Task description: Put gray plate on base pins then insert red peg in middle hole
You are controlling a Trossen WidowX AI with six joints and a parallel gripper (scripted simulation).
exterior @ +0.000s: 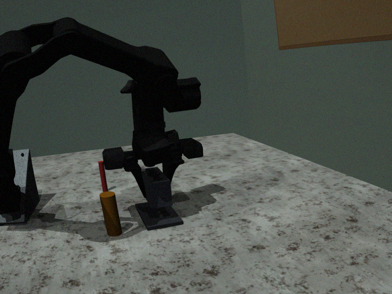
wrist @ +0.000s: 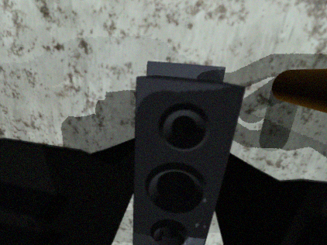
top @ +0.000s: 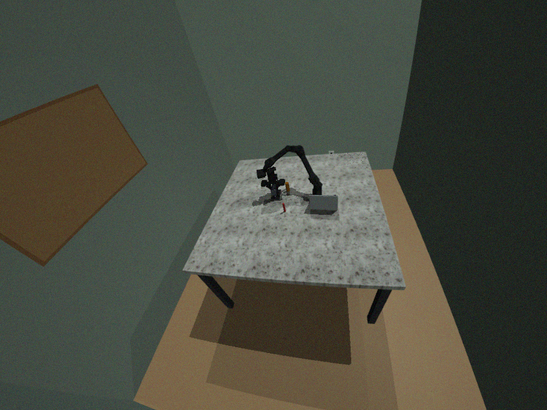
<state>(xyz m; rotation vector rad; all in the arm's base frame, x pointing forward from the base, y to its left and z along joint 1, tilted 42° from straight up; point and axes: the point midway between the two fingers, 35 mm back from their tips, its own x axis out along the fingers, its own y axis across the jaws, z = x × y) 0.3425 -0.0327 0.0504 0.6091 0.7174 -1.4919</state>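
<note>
Right now my gripper tip is 180 mm to the right of the red peg and 100 mm past it. The rest, counted from my gripper tip: orange cylinder 100 mm behind, 50 mm to the right; gray plate 30 mm above.
</note>
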